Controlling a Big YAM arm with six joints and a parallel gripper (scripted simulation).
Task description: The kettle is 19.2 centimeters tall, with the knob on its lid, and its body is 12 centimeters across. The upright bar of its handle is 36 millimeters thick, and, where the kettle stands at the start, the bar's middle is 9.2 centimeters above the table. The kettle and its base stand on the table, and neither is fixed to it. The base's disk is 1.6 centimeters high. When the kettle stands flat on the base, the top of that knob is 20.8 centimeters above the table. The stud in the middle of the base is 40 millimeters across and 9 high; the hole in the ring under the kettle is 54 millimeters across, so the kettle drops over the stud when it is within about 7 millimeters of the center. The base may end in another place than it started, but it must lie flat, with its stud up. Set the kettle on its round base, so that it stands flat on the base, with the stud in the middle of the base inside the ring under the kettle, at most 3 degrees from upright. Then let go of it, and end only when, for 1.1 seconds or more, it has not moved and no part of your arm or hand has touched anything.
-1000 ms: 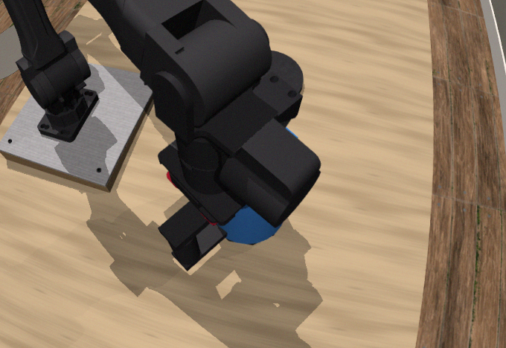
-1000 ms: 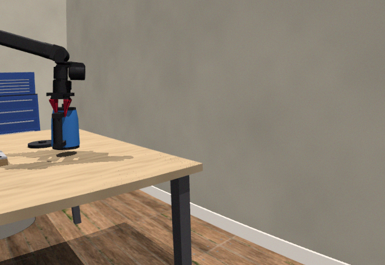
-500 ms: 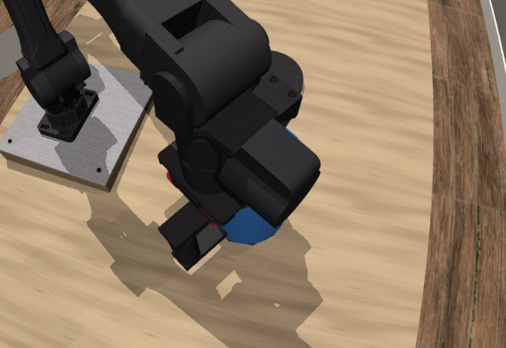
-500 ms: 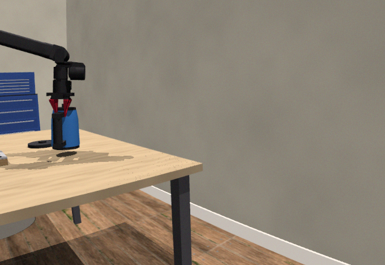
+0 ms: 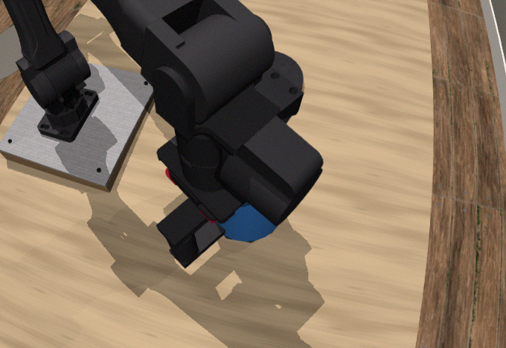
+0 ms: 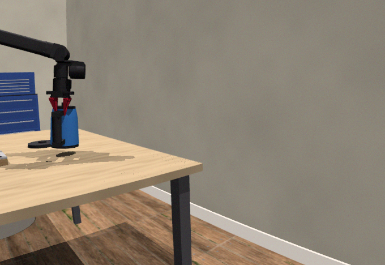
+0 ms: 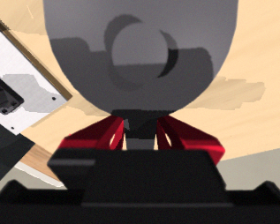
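The blue kettle lies 1 cm ahead of my hand, 3 cm to the left of it and 5 cm below it. The rest, counted from my hand: black round base: 1 cm behind, 35 cm to the left, 17 cm below.
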